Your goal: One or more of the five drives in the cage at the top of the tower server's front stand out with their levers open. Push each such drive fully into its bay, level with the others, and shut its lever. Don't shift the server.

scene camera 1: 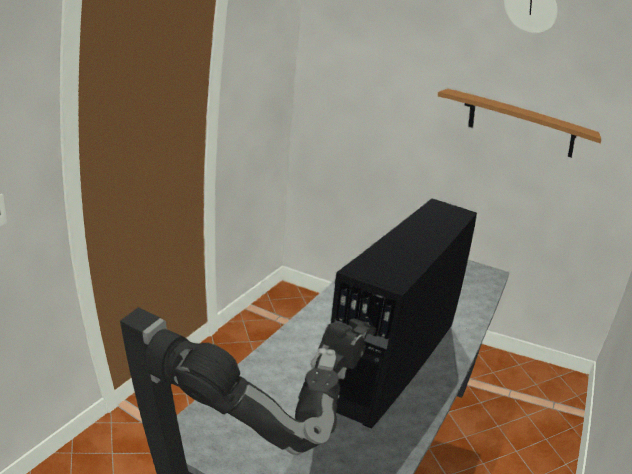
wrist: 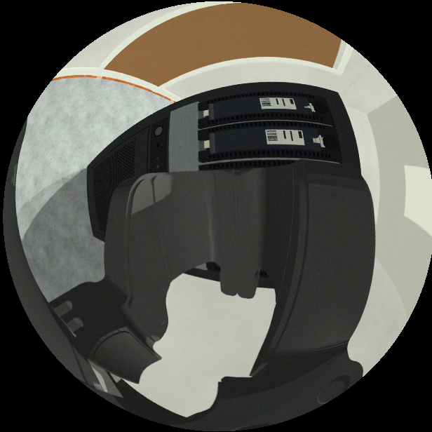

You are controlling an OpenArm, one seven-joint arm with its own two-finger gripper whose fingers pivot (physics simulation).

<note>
In view: my gripper (scene camera 1: 365,326) and a black tower server (scene camera 1: 418,267).
The black tower server shows as well in the wrist view (wrist: 167,140). My gripper is seen too in the wrist view (wrist: 244,235).
</note>
